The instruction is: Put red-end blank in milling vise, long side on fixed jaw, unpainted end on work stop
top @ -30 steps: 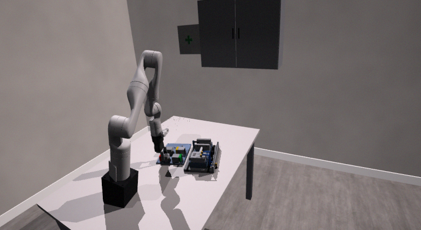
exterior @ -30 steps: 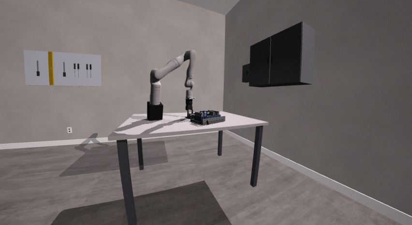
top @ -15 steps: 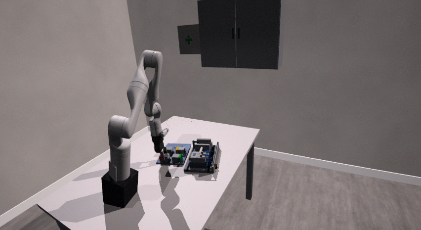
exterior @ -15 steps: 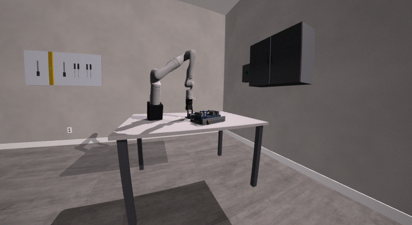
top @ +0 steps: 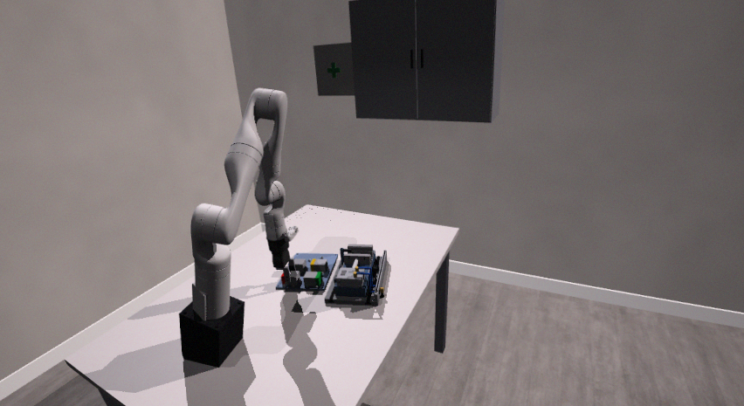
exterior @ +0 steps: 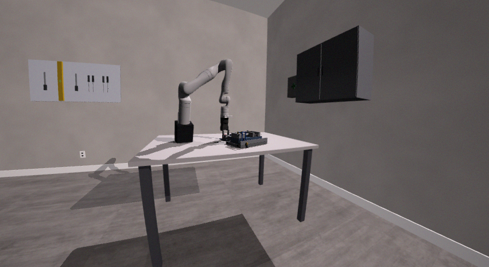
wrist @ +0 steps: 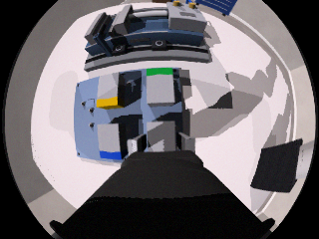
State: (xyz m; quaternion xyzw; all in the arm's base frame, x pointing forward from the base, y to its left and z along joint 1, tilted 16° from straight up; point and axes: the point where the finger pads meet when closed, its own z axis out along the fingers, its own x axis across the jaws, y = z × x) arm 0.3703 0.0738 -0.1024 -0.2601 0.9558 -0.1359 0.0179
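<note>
Right now the blue blank is 8 cm ahead of my hand, 4 cm to the left of it and 2 cm below it. The rest, counted from my hand: plate: 10 cm ahead, 4 cm below; yellow blank: 12 cm ahead, 3 cm to the right, 2 cm below; green-ended blank: 4 cm ahead, 8 cm to the right, 2 cm below.
</note>
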